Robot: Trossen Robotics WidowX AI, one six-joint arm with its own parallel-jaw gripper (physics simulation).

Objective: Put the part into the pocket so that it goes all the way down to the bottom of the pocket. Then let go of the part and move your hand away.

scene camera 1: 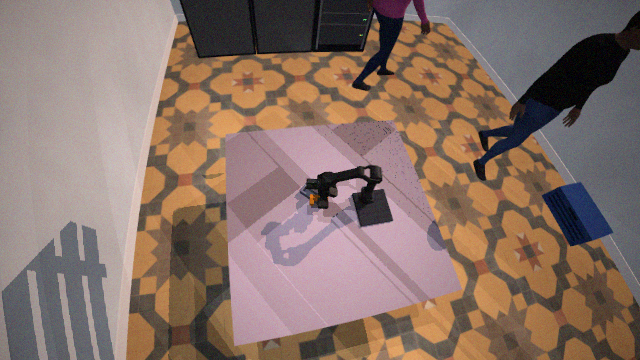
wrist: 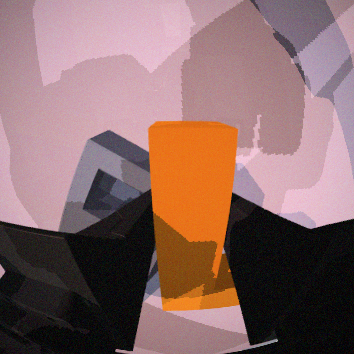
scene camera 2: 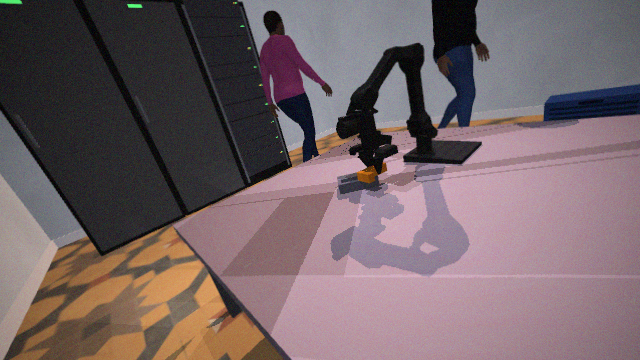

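Pixels of known places: gripper, fingertip midpoint: (scene camera 1: 321,199) (wrist: 186,195) (scene camera 2: 376,173); arm's base, link origin: (scene camera 1: 365,199) (scene camera 2: 424,151).
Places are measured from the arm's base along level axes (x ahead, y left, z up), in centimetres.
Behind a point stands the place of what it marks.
Note:
An orange part (scene camera 1: 313,200) @[x 32.0, y -9.0, z 4.2 cm] (scene camera 2: 367,175) @[x 34.5, y -8.4, z 3.9 cm] (wrist: 192,175) @[x 24.4, y -8.5, z 4.0 cm] is held between the fingers of my gripper (scene camera 1: 320,198) @[x 26.5, y -9.3, z 1.3 cm] (scene camera 2: 376,167) @[x 26.5, y -9.3, z 1.3 cm] (wrist: 186,195) @[x 26.5, y -9.3, z 1.3 cm]. The gripper is shut on it. A grey block with a pocket (scene camera 2: 346,186) @[x 35.3, y -16.8, z 0.1 cm] (wrist: 76,175) @[x 23.0, y -14.4, z 1.2 cm] lies on the pink table top. In the wrist view the block is left of the part and behind it, turned at an angle to it. One end of the pocket opening shows there; the part and left finger hide the rest. In scene camera 2 the part overlaps the block's right end; whether they touch is unclear.
The pink table top (scene camera 1: 280,310) @[x 69.1, y 40.5, z -2.4 cm] (scene camera 2: 450,315) @[x 71.1, y 21.2, z -2.4 cm] carries the arm's dark base plate (scene camera 1: 379,215) @[x -4.4, y 12.4, z -0.7 cm] (scene camera 2: 450,152) @[x 1.5, y 9.7, z -0.7 cm], close to the gripper. Dark cabinets (scene camera 1: 220,27) (scene camera 2: 150,125), two people and a blue crate (scene camera 1: 582,212) (scene camera 2: 595,106) stand beyond the table. Shadows cross the table.

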